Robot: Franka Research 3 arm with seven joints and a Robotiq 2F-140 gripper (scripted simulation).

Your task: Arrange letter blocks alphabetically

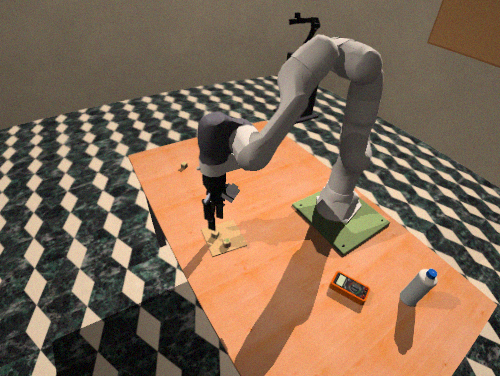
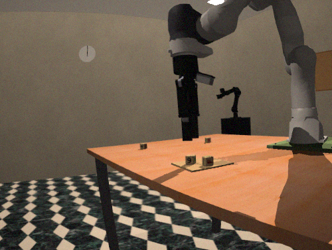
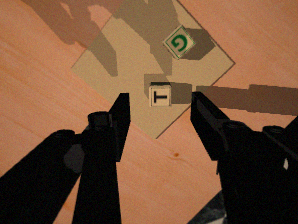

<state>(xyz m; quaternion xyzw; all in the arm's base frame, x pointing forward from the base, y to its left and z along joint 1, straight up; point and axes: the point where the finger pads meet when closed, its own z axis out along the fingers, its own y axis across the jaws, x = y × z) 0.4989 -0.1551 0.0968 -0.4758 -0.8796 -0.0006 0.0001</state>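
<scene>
Right now my hand is 10 cm above the tan mat, 2 cm to the right of it and 2 cm past it. Also, from my hand: multimeter 46 cm to the left, 26 cm behind, 9 cm below.
</scene>
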